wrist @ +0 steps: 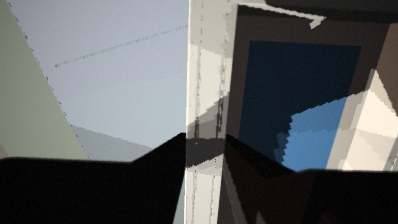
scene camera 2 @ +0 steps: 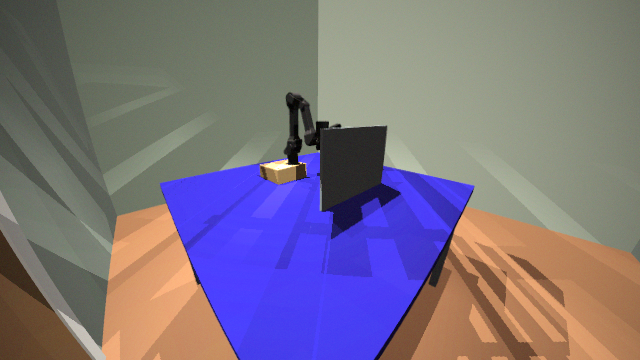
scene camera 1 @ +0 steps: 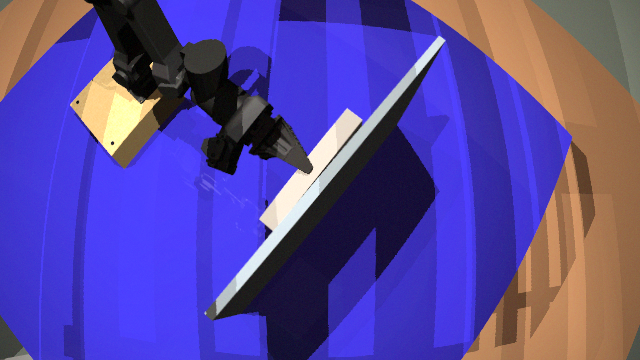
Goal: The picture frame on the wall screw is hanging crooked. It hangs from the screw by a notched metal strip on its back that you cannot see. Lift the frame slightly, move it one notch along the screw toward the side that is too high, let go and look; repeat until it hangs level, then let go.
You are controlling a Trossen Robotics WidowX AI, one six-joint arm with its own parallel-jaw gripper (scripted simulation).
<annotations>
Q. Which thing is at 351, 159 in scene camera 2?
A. A grey wall panel.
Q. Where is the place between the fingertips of the gripper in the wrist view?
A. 204, 140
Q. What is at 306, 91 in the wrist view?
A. A picture frame.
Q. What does the gripper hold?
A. A picture frame.
</annotations>
